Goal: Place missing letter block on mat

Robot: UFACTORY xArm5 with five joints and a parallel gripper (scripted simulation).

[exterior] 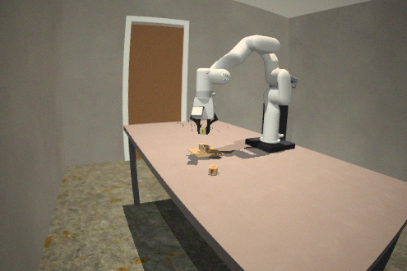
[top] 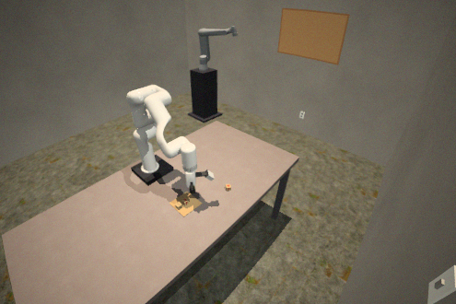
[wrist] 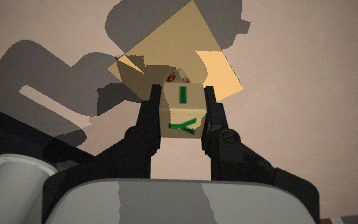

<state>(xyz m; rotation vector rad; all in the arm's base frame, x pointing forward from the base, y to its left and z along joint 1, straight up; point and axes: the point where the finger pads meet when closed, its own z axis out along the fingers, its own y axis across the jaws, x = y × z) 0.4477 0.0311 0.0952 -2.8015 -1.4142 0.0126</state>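
Now: hand 110 mm above the red E block, 40 mm to the left of it and 30 mm past it. The rest, counted from my hand: dark S block (110 mm below, 90 mm to the right, 40 mm behind); then tan letter block (10 mm below); then tan mat (120 mm below, 40 mm to the right, 30 mm behind).
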